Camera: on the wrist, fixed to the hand. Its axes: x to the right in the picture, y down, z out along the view.
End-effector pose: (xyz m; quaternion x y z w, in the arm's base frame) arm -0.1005 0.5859 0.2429 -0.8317 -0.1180 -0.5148 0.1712
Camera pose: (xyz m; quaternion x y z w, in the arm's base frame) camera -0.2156 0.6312 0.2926 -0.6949 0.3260 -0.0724 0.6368
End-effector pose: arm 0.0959 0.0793 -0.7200 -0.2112 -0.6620 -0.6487 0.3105
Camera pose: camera 0.0499 -0.0215 -0.7942 -0.6228 -0.5165 -0.0470 0.5858
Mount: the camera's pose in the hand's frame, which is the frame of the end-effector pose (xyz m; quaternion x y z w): -0.0054 -0.0924 -0.0960 0.2343 -0.1666 0.6686 0.6858
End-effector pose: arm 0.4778 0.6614 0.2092 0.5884 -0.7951 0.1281 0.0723
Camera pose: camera 0.5641 0.6687 0.3106 0.0898 0.9207 -0.2245 0.3064
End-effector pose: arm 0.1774 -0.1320 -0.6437 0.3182 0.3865 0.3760 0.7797
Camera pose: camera 0.1258 -0.1643 -0.7623 0.7220 0.0105 0.6356 0.2732
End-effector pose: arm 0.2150 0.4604 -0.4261 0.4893 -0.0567 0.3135 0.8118
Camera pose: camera 0.2422 0.5076 -0.5478 0.5401 -0.4278 0.6896 0.2230
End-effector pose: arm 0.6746 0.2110 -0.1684 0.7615 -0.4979 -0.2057 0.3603
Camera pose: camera 0.7932 0.2715 -0.1753 0.2395 -0.9589 0.0896 0.1233
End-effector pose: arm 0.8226 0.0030 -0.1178 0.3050 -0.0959 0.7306 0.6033
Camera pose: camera 0.8783 0.0708 -0.2183 -0.4081 0.1990 -0.8761 0.1622
